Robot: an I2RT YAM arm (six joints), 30 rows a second.
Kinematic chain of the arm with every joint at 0, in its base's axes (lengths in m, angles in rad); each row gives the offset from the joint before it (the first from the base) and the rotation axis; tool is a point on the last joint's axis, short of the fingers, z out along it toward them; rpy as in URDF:
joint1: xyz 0 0 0.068 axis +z
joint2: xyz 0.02 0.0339 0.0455 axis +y
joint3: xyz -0.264 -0.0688 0 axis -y
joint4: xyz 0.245 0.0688 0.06 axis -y
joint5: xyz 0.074 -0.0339 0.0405 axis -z
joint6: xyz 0.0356 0 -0.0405 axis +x
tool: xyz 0 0 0 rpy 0 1.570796 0
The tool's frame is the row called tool.
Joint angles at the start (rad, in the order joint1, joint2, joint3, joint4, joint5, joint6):
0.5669, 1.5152, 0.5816, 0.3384, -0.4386, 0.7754
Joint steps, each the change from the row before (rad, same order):
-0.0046, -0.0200, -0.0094, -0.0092, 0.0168, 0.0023
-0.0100, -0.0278, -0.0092, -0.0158, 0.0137, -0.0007
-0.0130, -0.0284, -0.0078, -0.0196, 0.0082, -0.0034
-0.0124, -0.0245, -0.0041, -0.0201, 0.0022, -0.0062
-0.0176, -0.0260, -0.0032, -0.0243, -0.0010, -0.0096
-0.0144, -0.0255, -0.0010, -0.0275, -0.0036, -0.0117
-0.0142, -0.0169, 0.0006, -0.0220, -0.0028, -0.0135
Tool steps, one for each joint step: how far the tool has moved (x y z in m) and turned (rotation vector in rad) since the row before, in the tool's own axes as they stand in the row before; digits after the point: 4 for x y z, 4 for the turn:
0.0002, -0.0004, -0.0041, 0.0131, -0.0161, 0.0041
-0.0009, -0.0004, -0.0059, 0.0123, -0.0189, 0.0033
-0.0014, -0.0007, -0.0062, 0.0109, -0.0160, 0.0029
-0.0017, -0.0004, -0.0054, 0.0069, -0.0108, 0.0000
-0.0025, -0.0011, -0.0062, 0.0082, -0.0112, 0.0000
-0.0020, -0.0003, -0.0058, 0.0058, -0.0060, -0.0031
-0.0020, -0.0010, -0.0043, 0.0073, -0.0053, -0.0044

